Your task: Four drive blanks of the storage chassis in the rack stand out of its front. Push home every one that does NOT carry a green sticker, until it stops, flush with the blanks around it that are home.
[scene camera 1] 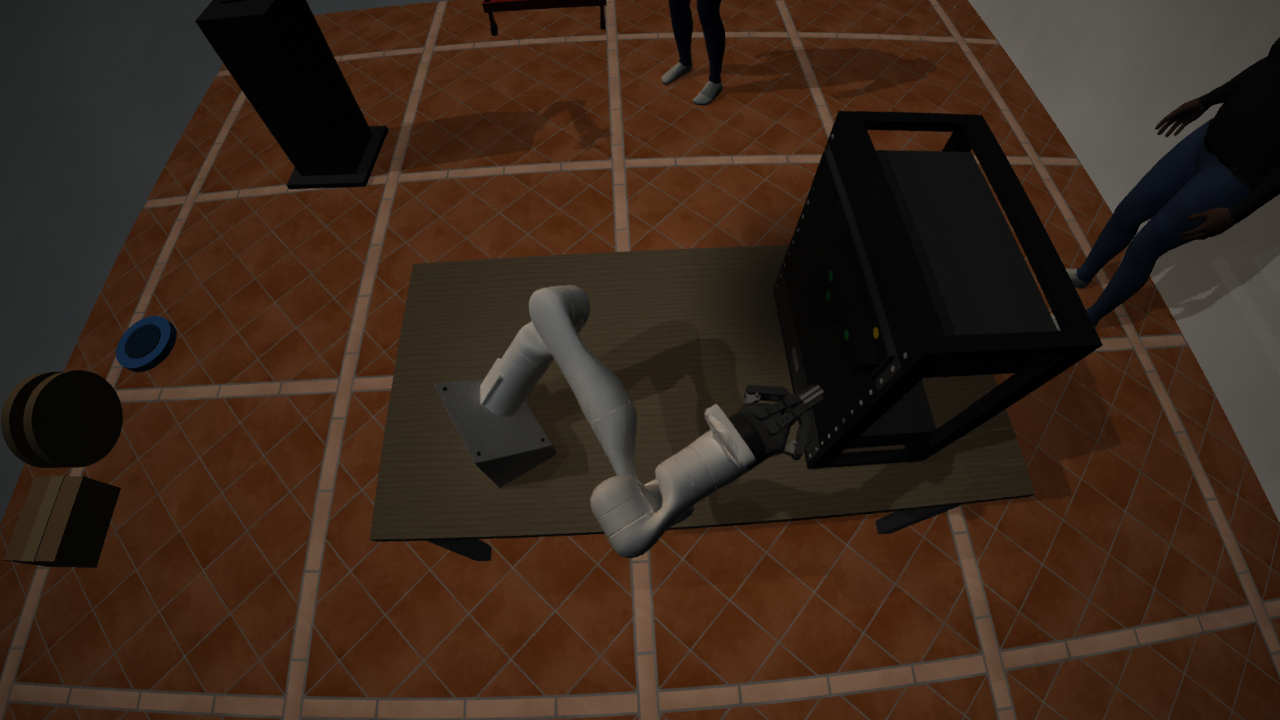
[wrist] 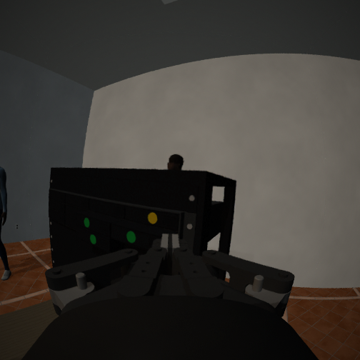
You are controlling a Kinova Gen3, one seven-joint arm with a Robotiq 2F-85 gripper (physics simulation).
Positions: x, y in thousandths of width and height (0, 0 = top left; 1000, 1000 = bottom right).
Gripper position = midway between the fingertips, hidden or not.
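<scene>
My gripper (scene camera 1: 641, 542), visible. Black rack (scene camera 1: 705, 370), visible. Black rack (wrist: 257, 588), visible too. My gripper (wrist: 471, 676), likewise.
</scene>
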